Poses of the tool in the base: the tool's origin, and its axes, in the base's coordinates. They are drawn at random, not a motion.
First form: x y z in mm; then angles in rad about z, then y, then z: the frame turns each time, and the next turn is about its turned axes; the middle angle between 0 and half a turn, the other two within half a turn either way.
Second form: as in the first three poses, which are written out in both.
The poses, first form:
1: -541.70 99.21 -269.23 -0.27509 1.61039 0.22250
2: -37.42 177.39 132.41 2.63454 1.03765 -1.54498
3: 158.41 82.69 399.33 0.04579 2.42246 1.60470
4: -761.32 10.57 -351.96 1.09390 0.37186 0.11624
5: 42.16 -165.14 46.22 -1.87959 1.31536 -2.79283
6: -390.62 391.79 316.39 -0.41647 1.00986 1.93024
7: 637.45 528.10 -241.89 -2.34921 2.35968 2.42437
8: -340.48 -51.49 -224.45 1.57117 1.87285 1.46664
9: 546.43 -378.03 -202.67 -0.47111 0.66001 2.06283
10: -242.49 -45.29 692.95 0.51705 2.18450 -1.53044
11: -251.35 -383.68 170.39 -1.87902 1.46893 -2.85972
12: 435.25 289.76 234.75 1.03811 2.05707 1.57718
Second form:
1: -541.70 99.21 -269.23 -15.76 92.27 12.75
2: -37.42 177.39 132.41 150.95 59.45 -88.52
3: 158.41 82.69 399.33 2.62 138.80 91.94
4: -761.32 10.57 -351.96 62.68 21.31 6.66
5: 42.16 -165.14 46.22 -107.69 75.36 -160.02
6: -390.62 391.79 316.39 -23.86 57.86 110.59
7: 637.45 528.10 -241.89 -134.60 135.20 138.91
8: -340.48 -51.49 -224.45 90.02 107.31 84.03
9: 546.43 -378.03 -202.67 -26.99 37.82 118.19
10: -242.49 -45.29 692.95 29.62 125.16 -87.69
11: -251.35 -383.68 170.39 -107.66 84.16 -163.85
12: 435.25 289.76 234.75 59.48 117.86 90.37
